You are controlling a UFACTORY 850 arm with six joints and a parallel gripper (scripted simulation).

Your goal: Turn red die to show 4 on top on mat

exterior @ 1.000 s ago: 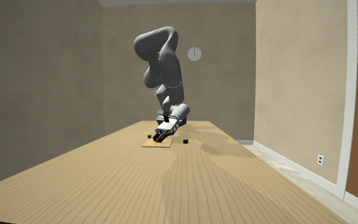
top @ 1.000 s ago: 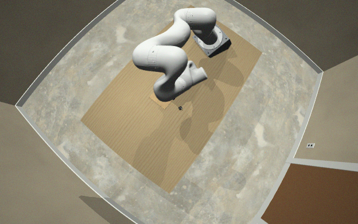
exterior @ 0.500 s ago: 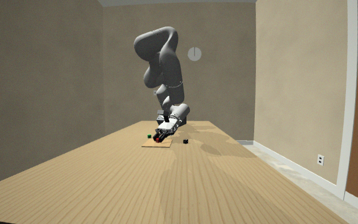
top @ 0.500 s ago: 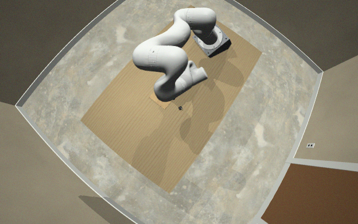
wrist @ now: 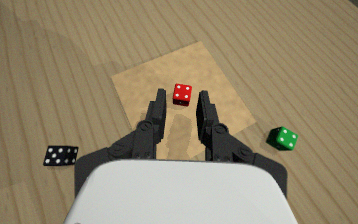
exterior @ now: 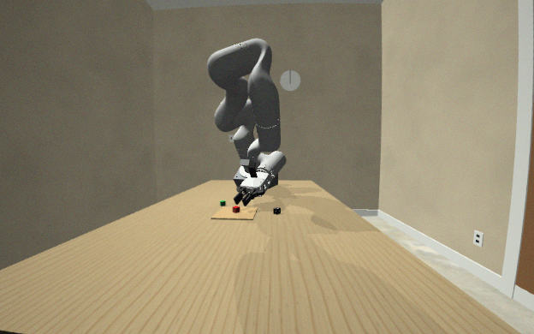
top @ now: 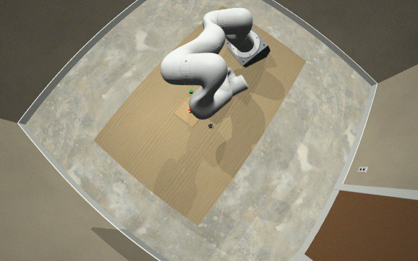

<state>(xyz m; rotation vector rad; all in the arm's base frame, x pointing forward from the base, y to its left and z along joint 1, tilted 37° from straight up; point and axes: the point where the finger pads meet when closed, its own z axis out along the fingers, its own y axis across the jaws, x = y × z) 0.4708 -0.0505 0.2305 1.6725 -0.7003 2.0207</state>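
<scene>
The red die lies 2 cm ahead of my hand, 2 cm to the right of it and 3 cm below it. The rest, counted from my hand: black die 6 cm ahead, 12 cm to the left, 4 cm below; then green die 9 cm behind, 7 cm to the right, 4 cm below; then tan mat 2 cm ahead, 2 cm to the right, 4 cm below.
</scene>
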